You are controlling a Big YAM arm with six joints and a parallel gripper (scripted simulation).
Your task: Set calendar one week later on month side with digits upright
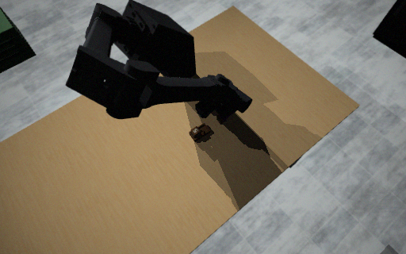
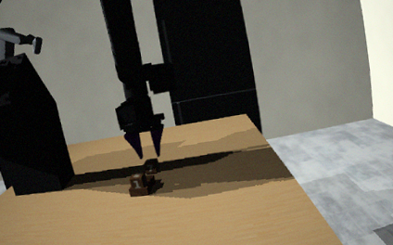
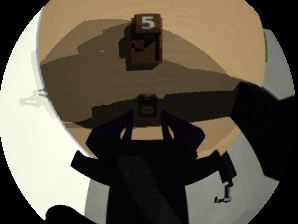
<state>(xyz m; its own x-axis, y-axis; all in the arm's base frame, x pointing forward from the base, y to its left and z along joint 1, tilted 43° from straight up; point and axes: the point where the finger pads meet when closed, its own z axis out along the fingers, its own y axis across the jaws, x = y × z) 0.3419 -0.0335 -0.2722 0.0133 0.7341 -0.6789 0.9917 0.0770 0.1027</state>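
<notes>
Now: the brown tray 110 mm to the right of my hand and 40 mm below it.
</notes>
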